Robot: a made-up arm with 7 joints. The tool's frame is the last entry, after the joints.
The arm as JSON. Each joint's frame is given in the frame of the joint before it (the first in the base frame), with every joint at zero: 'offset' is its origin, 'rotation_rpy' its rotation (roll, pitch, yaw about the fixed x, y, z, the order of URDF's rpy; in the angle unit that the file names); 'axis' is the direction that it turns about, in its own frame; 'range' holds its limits. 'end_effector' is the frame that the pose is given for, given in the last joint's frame.
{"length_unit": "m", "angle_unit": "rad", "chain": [
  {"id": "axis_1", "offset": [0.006, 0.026, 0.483], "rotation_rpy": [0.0, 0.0, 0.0], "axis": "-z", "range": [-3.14, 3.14]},
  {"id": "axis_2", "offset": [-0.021, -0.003, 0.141], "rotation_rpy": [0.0, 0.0, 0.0], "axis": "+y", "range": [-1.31, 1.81]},
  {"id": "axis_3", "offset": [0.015, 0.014, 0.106], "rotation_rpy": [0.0, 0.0, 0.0], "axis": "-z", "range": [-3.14, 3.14]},
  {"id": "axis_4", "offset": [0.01, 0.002, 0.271], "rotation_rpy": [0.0, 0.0, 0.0], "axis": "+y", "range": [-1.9, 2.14]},
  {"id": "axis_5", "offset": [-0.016, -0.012, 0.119], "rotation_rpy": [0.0, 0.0, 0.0], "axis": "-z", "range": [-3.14, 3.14]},
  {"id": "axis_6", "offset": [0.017, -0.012, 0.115], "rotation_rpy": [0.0, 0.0, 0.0], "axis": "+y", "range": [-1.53, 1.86]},
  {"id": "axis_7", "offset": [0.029, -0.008, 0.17], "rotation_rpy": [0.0, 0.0, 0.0], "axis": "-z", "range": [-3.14, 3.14]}
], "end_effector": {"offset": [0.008, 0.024, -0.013], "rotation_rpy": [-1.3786, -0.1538, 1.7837]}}
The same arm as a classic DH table. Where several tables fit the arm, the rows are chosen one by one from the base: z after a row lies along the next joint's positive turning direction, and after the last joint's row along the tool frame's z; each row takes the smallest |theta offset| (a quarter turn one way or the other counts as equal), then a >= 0, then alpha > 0; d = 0 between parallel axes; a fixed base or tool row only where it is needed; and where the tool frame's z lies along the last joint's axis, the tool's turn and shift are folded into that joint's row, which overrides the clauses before.
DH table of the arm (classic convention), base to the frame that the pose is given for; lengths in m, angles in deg. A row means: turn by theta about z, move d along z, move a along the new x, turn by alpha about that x. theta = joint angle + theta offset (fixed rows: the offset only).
base (fixed): d 0.0000, theta offset 77.01, a 0.0267, alpha 180.00
axis_1: d -0.6240, theta offset 77.01, a -0.0210, alpha 90.00
axis_2: d 0.0110, theta offset 0.00, a 0.0150, alpha -90.00
axis_3: d -0.3770, theta offset 0.00, a 0.0100, alpha 90.00
axis_4: d -0.0100, theta offset 0.00, a -0.0160, alpha -90.00
axis_5: d -0.2340, theta offset 0.00, a 0.0170, alpha 90.00
axis_6: d -0.0200, theta offset 0.00, a 0.0290, alpha -90.00
axis_7: d -0.1596, theta offset 76.09, a -0.0214, alpha -100.88
tool (fixed): d -0.0138, theta offset 171.03, a 0.0000, alpha 0.00
Joint limits (deg, base to tool): -179.91..179.91 -75.06..103.71 -179.91..179.91 -108.86..122.61 -179.91..179.91 -87.66..106.57 -179.91..179.91

